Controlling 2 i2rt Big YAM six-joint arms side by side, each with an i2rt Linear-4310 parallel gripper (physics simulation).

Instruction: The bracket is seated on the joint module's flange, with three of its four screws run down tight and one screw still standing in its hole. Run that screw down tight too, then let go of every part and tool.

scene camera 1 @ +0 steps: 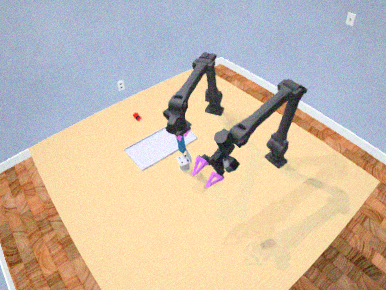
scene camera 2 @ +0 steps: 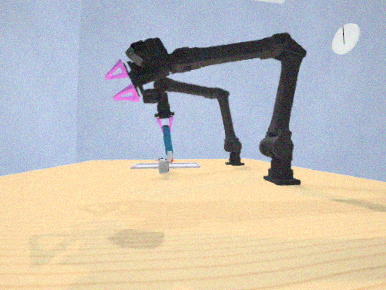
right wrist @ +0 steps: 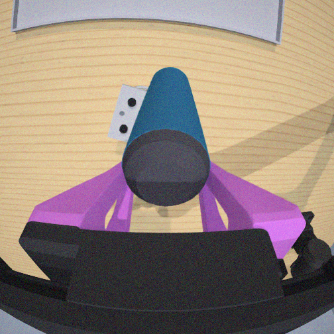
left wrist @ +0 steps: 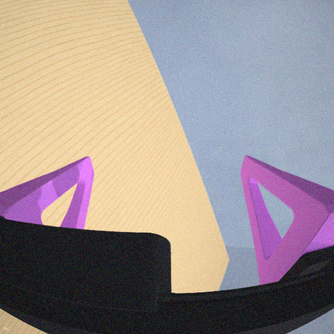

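Pixels of known places: left gripper, fingertip midpoint: (scene camera 1: 199, 181) (scene camera 2: 109, 87); right gripper, fingertip midpoint: (scene camera 1: 182, 138) (scene camera 2: 166, 132); left arm's base, link origin: (scene camera 1: 275, 159) (scene camera 2: 280, 181); right arm's base, link origin: (scene camera 1: 214, 110) (scene camera 2: 234, 164).
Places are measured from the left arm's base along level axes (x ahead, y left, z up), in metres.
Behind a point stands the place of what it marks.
A blue driver with a dark end cap (scene camera 1: 181, 145) @(x 0.453, y -0.315, z 0.155 m) (scene camera 2: 167, 139) @(x 0.444, y -0.311, z 0.171 m) (right wrist: 170, 107) stands nearly upright, held in my right gripper (scene camera 1: 183, 135) @(x 0.449, y -0.310, z 0.209 m) (scene camera 2: 165, 123) (right wrist: 165, 165), which is shut on it. The pale bracket (scene camera 1: 183, 159) @(x 0.461, y -0.293, z 0.066 m) (right wrist: 119, 119) sits on the small light-grey joint module (scene camera 2: 163, 166) @(x 0.460, y -0.263, z 0.033 m) below. In the right wrist view two dark screw heads show on the bracket; the driver body hides the rest of it and the driver's tip. I cannot tell whether the tip touches a screw. My left gripper (scene camera 1: 201, 180) @(x 0.602, y 0.047, z 0.325 m) (scene camera 2: 110, 88) @(x 0.602, y 0.047, z 0.325 m) (left wrist: 167, 164) is open and empty, raised beside the module.
A flat pale tray (scene camera 1: 150, 152) @(x 0.557, y -0.513, z 0.004 m) (scene camera 2: 142, 166) @(x 0.601, y -0.417, z 0.016 m) (right wrist: 150, 10) lies on the wooden table (scene camera 1: 150, 225) @(x 0.819, y -0.082, z 0.000 m) (scene camera 2: 200, 260) @(x 0.344, y 0.409, z 0.000 m) close to the module. A small red object with a dark part (scene camera 1: 136, 116) @(x 0.472, y -0.841, z 0.034 m) lies beyond the tray, toward the wall.
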